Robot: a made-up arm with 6 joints. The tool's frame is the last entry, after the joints.
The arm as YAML. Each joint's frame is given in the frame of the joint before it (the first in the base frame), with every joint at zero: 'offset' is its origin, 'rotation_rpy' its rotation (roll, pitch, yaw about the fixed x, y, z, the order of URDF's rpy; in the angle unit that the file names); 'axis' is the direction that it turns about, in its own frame. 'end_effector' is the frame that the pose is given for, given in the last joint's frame.
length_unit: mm
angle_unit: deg
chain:
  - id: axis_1
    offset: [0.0, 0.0, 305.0]
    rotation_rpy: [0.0, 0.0, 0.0]
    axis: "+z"
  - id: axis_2
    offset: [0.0, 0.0, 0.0]
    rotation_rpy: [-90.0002, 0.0, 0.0]
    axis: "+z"
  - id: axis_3
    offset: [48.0, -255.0, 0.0]
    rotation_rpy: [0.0, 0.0, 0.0]
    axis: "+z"
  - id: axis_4
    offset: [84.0, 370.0, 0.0]
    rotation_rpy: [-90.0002, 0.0, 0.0]
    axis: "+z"
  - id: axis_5
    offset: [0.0, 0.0, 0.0]
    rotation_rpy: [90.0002, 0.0, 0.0]
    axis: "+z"
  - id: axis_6
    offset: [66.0, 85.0, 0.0]
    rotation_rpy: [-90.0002, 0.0, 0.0]
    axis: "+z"
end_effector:
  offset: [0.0, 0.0, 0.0]
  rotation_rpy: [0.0, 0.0, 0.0]
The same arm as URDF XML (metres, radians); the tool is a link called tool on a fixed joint. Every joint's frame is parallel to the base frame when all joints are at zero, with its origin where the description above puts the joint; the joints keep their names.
<robot name="arm">
<joint name="tool_joint" type="fixed"><parent link="link6"/><child link="tool"/><origin xyz="0 0 0" rpy="3.1416 0 0"/></joint>
<joint name="axis_6" type="continuous"><parent link="link5"/><child link="link6"/><origin xyz="0.066 0 -0.085"/><axis xyz="0 0 -1"/></joint>
<joint name="axis_5" type="continuous"><parent link="link4"/><child link="link5"/><origin xyz="0 0 0"/><axis xyz="0 1 0"/></joint>
<joint name="axis_4" type="continuous"><parent link="link3"/><child link="link4"/><origin xyz="0.084 0 -0.37"/><axis xyz="0 0 -1"/></joint>
<joint name="axis_3" type="continuous"><parent link="link2"/><child link="link3"/><origin xyz="0.048 0 0.255"/><axis xyz="0 1 0"/></joint>
<joint name="axis_2" type="continuous"><parent link="link1"/><child link="link2"/><origin xyz="0 0 0"/><axis xyz="0 1 0"/></joint>
<joint name="axis_1" type="continuous"><parent link="base"/><child link="link1"/><origin xyz="0 0 0.305"/><axis xyz="0 0 1"/></joint>
<link name="base"/>
<link name="link1"/>
<link name="link2"/>
<link name="link3"/>
<link name="link4"/>
<link name="link5"/>
<link name="link6"/>
<link name="tool"/>
</robot>

